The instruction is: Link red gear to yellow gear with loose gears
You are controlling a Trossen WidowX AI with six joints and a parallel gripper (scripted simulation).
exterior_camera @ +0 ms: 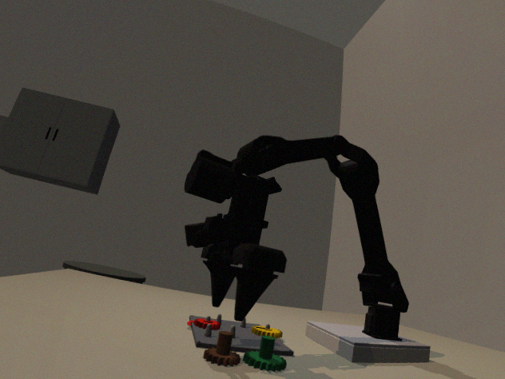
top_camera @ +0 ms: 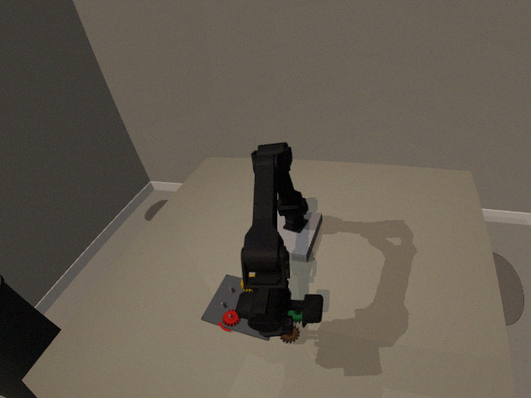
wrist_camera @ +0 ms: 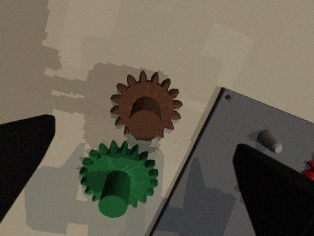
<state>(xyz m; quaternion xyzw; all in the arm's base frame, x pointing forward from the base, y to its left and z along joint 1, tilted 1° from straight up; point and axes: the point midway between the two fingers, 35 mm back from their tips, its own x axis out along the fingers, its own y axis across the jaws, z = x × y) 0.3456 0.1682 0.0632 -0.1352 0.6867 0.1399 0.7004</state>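
Right now my gripper tip is 10 mm past the brown gear and 50 mm above it. Round my gripper tip: yellow gear 90 mm behind, 180 mm to the right, 50 mm below; then red gear 30 mm ahead, 160 mm to the right, 50 mm below; then green gear 70 mm behind, 10 mm to the right, 50 mm below.
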